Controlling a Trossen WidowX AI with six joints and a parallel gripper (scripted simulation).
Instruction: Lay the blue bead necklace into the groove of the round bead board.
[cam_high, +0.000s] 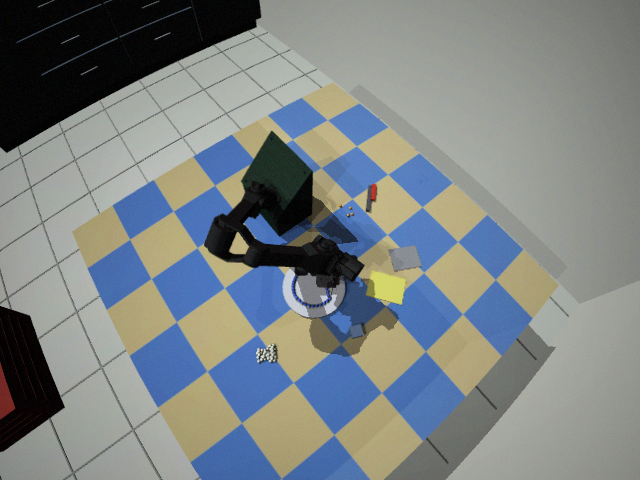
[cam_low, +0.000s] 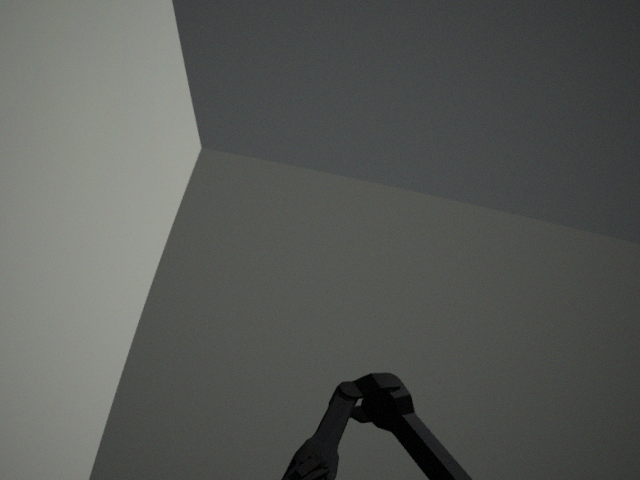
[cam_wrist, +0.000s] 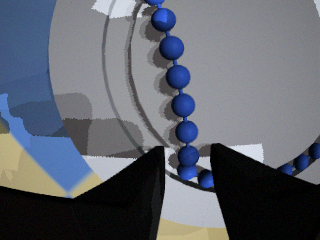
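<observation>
Right now the round white bead board is 5 cm to the right of my gripper tip, 2 cm ahead of it and 1 cm below it. Also, from my gripper tip: small blue cube 21 cm ahead, 2 cm to the right, 1 cm below; then grey square 27 cm to the left, 9 cm ahead, 1 cm below; then yellow pad 15 cm to the left, 14 cm ahead, 1 cm below.
</observation>
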